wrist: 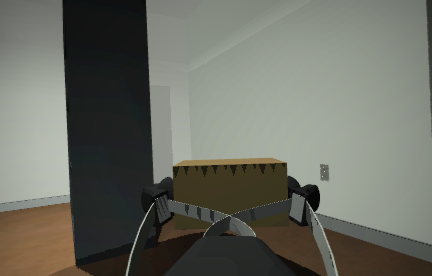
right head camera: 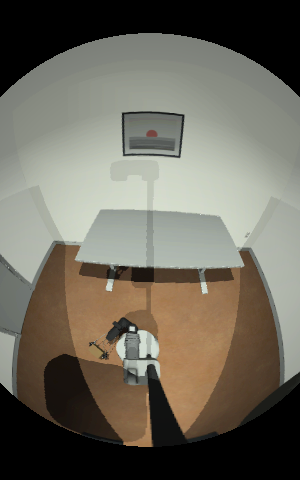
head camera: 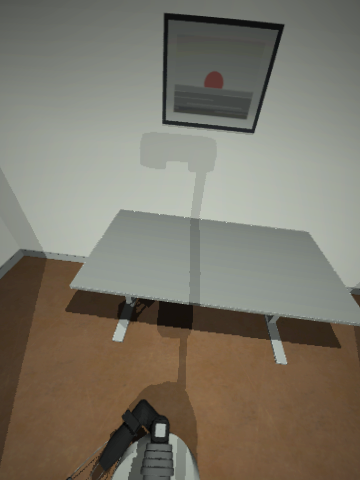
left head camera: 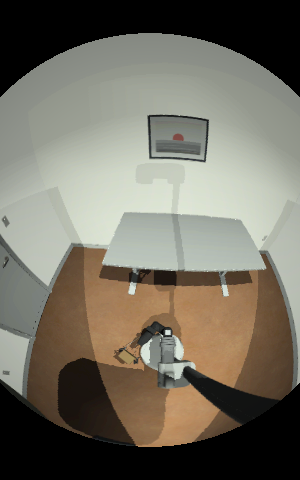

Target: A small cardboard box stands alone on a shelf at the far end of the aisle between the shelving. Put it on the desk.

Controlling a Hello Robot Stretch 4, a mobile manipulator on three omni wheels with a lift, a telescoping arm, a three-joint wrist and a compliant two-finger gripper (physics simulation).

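Frame: origin at the robot's base, x ahead, y left, z up, level; centimetres.
Where they show: gripper, fingertip midpoint: (wrist: 226,192) (right head camera: 95,352) (left head camera: 125,358).
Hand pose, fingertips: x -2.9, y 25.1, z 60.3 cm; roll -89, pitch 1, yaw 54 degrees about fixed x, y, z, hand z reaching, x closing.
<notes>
Each offset is from my fingertips to the top centre of the thing. Level surfaces: height alone.
The small cardboard box {dx +1.4, dy -0.7, dz +3.2 cm} (wrist: 230,195) (left head camera: 126,356) (right head camera: 97,351) is held between the two fingertips of my gripper (wrist: 226,192) (left head camera: 127,355) (right head camera: 98,350), which is shut on it. In the wrist view the box is level, with a fingertip pressed at each side. In the head views the gripper and box are beside my base, on its left. The desk {dz +9.0 cm} (head camera: 215,265) (left head camera: 210,245) (right head camera: 190,240) has a grey top on light legs and stands against the wall in front of my base, apart from the box. The box does not show in the head camera view.
A framed picture (head camera: 214,80) (left head camera: 178,137) (right head camera: 151,134) hangs on the wall above the desk. A grey door (left head camera: 17,295) is at the left. In the wrist view a tall dark shelving side (wrist: 110,130) stands left of the box, and a wall outlet {dx -93.8, dy +152.9, dz -17.3 cm} (wrist: 324,172) is at the right.
</notes>
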